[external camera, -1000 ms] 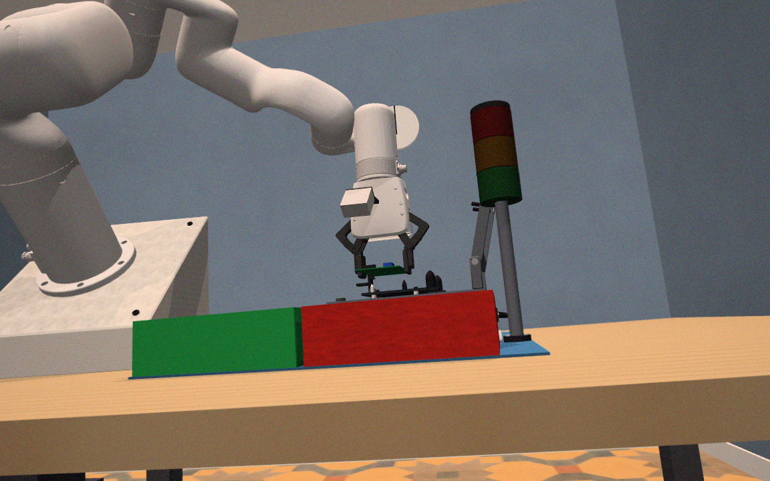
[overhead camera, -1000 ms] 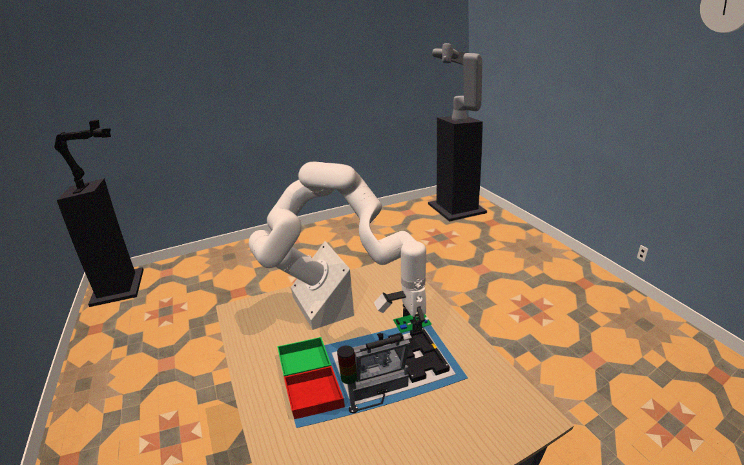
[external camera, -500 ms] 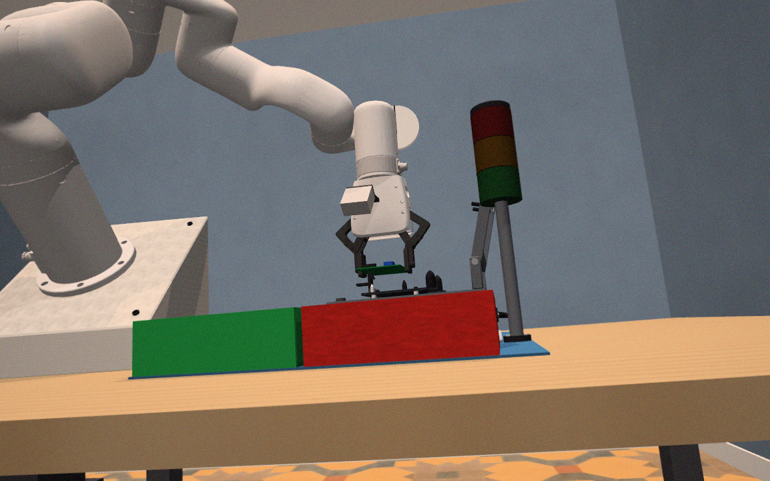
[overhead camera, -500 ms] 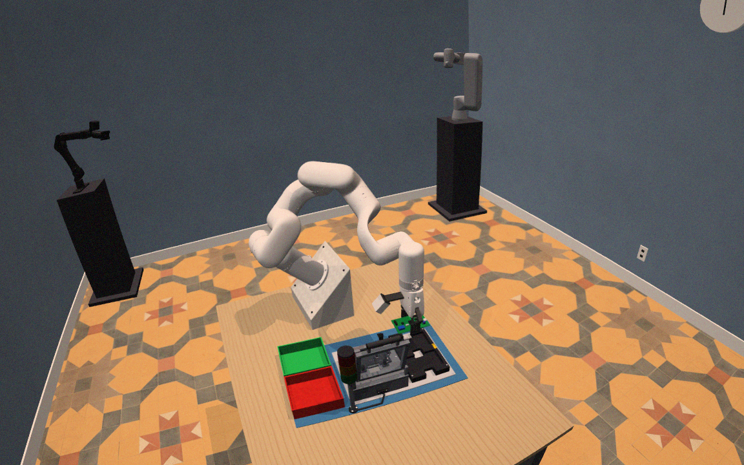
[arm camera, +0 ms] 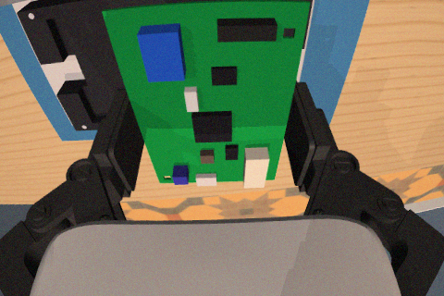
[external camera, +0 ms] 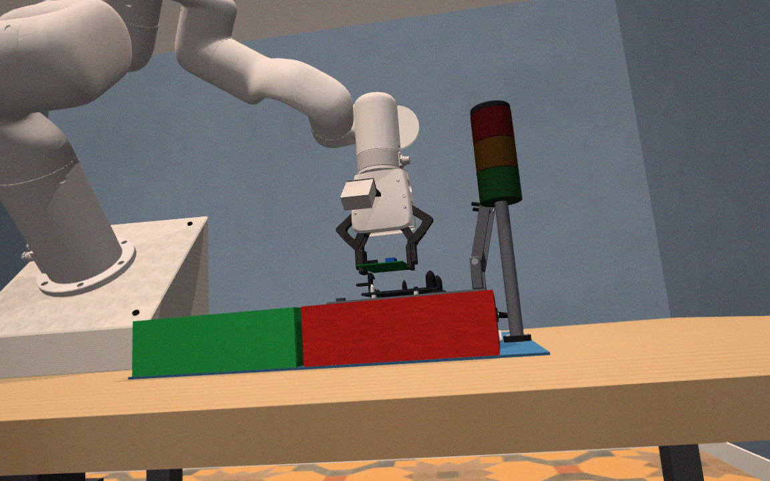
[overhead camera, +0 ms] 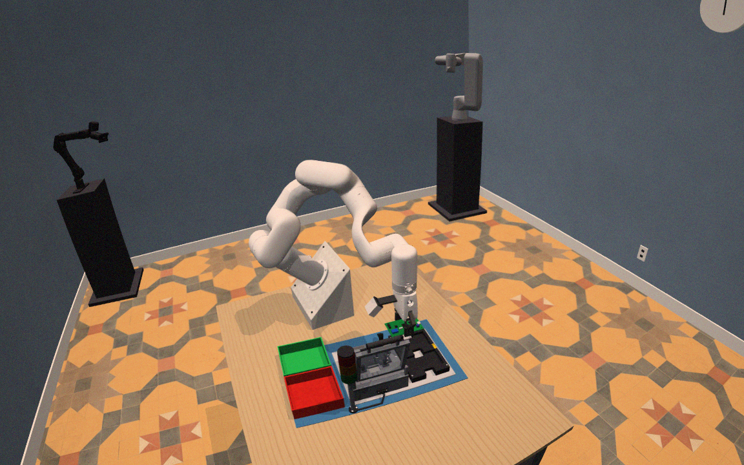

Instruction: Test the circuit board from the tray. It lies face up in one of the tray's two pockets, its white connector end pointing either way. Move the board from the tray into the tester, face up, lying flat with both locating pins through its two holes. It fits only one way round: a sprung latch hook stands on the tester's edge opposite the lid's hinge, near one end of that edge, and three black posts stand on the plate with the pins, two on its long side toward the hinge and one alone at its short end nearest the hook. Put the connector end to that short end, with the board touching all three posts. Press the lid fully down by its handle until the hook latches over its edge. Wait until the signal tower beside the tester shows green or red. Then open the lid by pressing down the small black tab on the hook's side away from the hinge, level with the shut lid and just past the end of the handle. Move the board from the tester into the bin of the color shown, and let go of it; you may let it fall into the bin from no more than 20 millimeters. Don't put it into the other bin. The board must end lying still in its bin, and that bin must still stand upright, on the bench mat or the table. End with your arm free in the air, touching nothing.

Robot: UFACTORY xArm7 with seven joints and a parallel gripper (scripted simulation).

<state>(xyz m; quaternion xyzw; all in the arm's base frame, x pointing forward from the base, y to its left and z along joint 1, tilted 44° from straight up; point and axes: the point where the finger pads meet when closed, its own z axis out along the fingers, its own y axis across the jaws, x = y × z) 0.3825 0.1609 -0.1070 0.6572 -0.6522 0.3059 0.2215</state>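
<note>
The black latch tab lies 80 mm to the right of my hand, 40 mm below it and 20 mm behind it. The rest, counted from my hand: tester plate 130 mm to the right, 50 mm below, 50 mm ahead; tester lid 170 mm ahead, 140 mm to the right, 60 mm above; green circuit board right at my hand.
</note>
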